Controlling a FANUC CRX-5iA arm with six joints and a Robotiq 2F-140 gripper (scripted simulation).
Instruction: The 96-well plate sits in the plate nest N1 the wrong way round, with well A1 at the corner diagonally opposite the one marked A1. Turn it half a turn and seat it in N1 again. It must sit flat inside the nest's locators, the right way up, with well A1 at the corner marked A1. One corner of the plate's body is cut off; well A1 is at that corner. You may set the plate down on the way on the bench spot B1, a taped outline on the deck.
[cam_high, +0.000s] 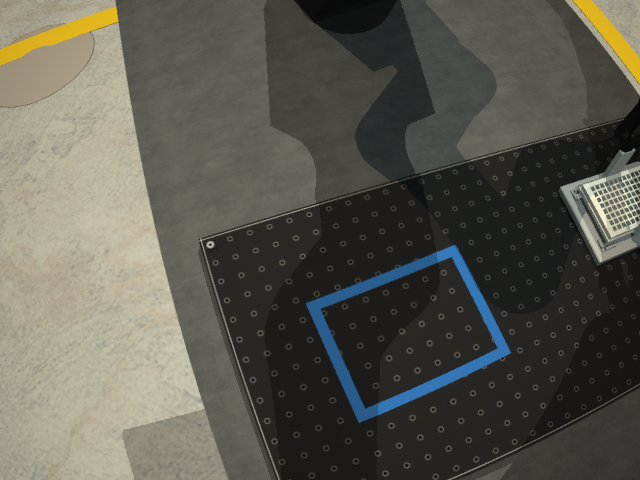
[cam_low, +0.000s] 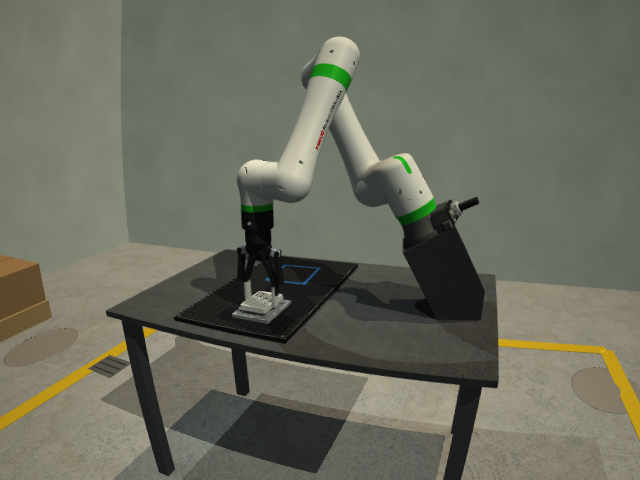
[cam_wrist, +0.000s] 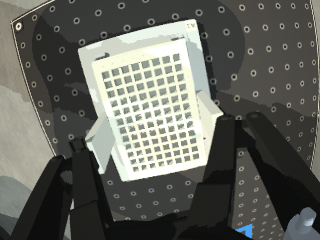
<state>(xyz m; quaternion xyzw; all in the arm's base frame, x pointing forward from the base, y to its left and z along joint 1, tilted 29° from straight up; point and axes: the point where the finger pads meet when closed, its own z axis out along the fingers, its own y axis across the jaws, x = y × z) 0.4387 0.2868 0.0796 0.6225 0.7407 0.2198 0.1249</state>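
Right now my hand is 20 mm above the white 96-well plate. Also, from my hand: dark table (90 mm ahead, 190 mm to the right, 60 mm below); grey plate nest N1 (40 mm below).
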